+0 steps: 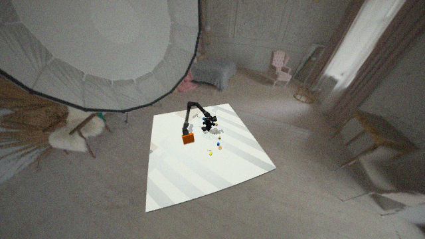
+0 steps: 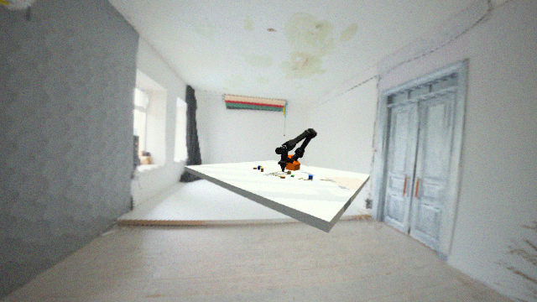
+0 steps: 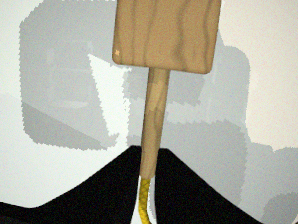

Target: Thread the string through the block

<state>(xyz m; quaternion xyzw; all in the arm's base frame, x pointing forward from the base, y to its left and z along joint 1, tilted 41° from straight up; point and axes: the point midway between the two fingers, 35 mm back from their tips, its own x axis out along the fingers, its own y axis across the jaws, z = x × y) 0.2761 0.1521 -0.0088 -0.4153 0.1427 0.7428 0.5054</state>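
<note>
Now: the wooden block 30 mm behind my gripper tip and 50 mm to the left of it. The rest, counted from my gripper tip: green block 30 mm ahead, 120 mm to the left, 10 mm below; yellow piece 30 mm behind, 340 mm to the right, 10 mm below; blue cube 20 mm behind, 260 mm to the left.
</note>
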